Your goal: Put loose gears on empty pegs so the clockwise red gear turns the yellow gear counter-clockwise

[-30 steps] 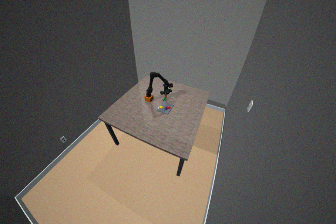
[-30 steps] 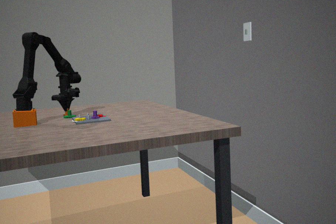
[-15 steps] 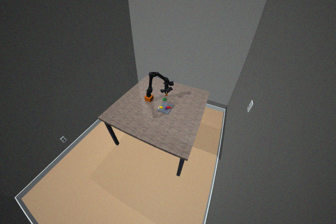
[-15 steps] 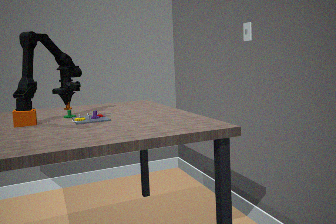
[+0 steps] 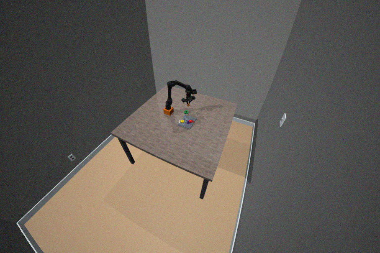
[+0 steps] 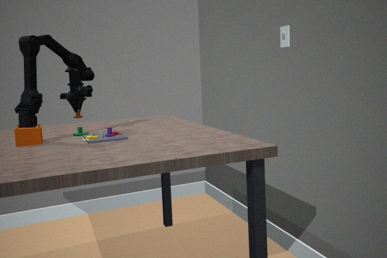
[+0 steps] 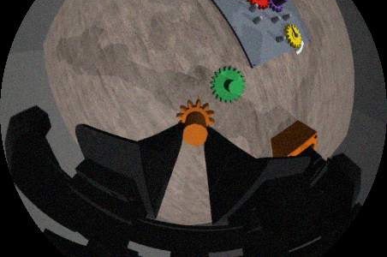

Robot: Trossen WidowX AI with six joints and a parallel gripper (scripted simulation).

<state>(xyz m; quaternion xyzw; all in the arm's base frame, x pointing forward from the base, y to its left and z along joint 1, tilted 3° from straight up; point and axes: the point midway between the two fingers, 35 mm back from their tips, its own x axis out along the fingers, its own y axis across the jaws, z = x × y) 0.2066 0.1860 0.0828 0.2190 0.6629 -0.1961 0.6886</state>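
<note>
My gripper tip is 240 mm to the left of the purple gear, 130 mm short of it and 80 mm above it. The rest, counted from my gripper tip: green gear: 90 mm below, 70 mm to the right; then red gear: 200 mm to the right, 150 mm ahead, 90 mm below; then orange gear: 10 mm below.
</note>
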